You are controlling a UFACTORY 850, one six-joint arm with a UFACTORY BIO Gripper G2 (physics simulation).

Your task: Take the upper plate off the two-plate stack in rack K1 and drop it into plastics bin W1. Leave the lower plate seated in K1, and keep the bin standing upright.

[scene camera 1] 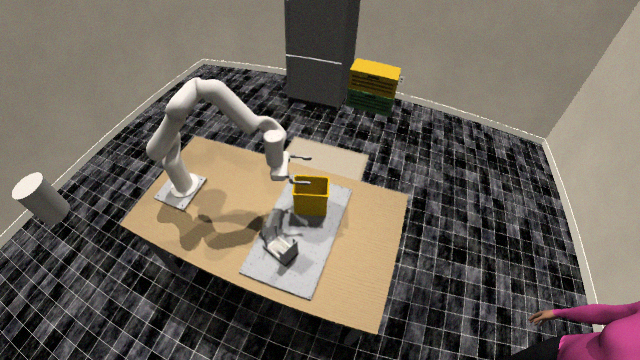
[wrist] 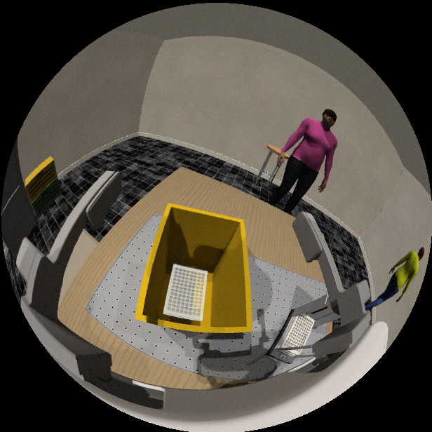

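Note:
My gripper (scene camera 1: 310, 170) (wrist: 206, 217) is open wide, with nothing between its fingers, above the yellow bin W1 (scene camera 1: 310, 204) (wrist: 230, 280). The bin stands upright on the grey perforated board (scene camera 1: 305, 280) (wrist: 120, 270). In the wrist view a white gridded plate (wrist: 186, 292) lies inside the bin, near its left wall; whether it is flat on the bottom is hard to tell. The rack K1 (scene camera 1: 290, 254) (wrist: 283, 332) stands on the board apart from the bin and holds the other white plate (scene camera 1: 281, 247) (wrist: 298, 332).
The wooden table (scene camera 1: 370, 250) (wrist: 195, 185) carries the board and the arm's base plate (scene camera 1: 167, 196). Beyond the table stand a tall grey cabinet (scene camera 1: 320, 80) and yellow and green boxes (scene camera 1: 374, 80) (wrist: 44, 182). A person in pink (scene camera 1: 615, 330) (wrist: 312, 145) stands off the table.

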